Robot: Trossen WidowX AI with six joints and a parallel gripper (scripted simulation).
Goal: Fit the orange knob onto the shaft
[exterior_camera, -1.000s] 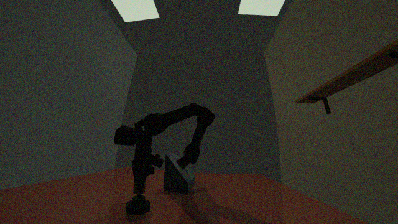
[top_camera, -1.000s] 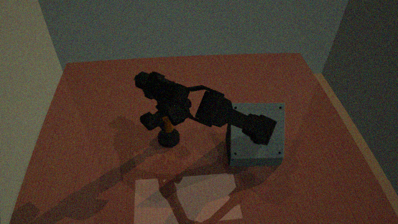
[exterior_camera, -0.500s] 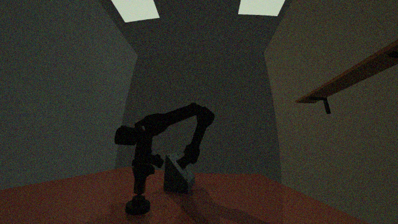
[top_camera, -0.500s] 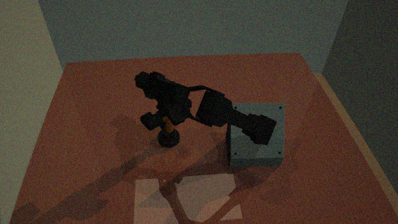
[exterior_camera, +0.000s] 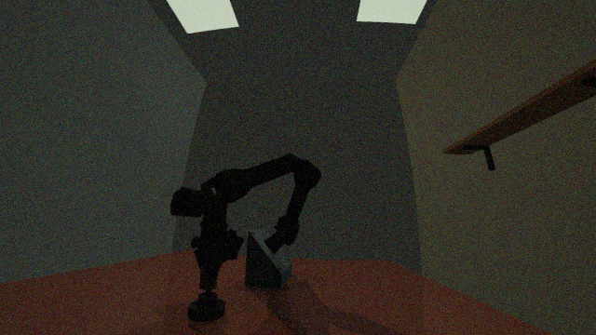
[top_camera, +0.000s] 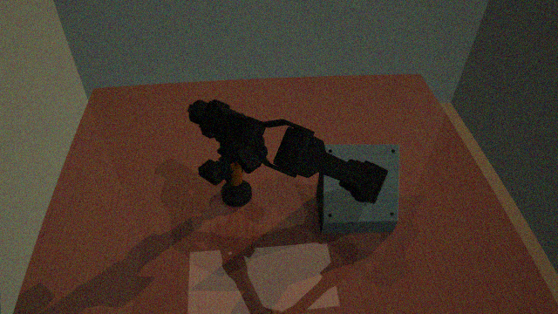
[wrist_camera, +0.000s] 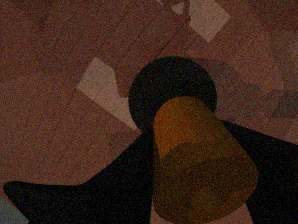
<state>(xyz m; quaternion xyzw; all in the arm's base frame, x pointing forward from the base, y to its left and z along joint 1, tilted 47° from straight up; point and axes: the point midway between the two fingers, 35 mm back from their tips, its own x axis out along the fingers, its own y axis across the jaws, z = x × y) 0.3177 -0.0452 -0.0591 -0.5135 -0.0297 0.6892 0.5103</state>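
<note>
The orange knob is 20 mm above my gripper tip. Round my gripper tip: pedestal (40 mm below).
</note>
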